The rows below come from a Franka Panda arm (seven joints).
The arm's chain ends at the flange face. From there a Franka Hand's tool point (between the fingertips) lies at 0.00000 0.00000 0.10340 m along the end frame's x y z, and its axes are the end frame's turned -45 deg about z.
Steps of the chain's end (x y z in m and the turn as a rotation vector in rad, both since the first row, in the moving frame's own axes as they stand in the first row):
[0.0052 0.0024 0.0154 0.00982 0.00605 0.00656]
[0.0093 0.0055 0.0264 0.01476 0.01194 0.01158]
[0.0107 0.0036 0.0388 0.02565 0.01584 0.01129]
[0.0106 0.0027 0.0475 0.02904 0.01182 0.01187]
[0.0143 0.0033 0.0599 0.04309 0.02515 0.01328]
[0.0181 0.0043 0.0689 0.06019 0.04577 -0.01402]
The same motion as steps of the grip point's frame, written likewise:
[0.0031 0.0051 0.0154 0.00267 0.01122 0.00656]
[0.0046 0.0103 0.0264 0.00199 0.01888 0.01158]
[0.0081 0.0094 0.0388 0.00694 0.02934 0.01129]
[0.0086 0.0082 0.0474 0.01218 0.02889 0.01187]
[0.0128 0.0112 0.0598 0.01269 0.04825 0.01328]
[0.0175 0.0147 0.0686 0.01020 0.07493 -0.01402]

